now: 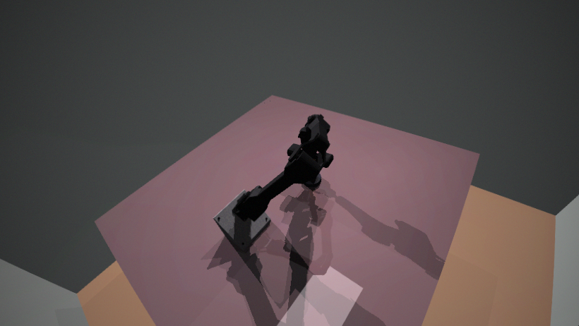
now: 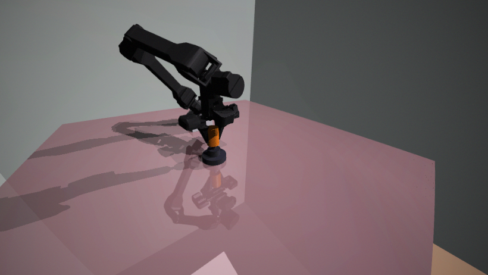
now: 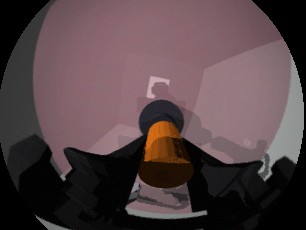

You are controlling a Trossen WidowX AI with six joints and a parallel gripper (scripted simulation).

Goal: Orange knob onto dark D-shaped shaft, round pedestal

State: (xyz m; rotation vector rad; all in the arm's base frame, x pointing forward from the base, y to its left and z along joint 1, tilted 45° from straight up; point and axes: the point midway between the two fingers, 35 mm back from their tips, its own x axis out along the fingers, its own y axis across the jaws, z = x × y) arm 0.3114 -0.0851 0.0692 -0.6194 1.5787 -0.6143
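The orange knob is 2 cm above my gripper tip. Also, from my gripper tip: dark round pedestal (4 cm below).
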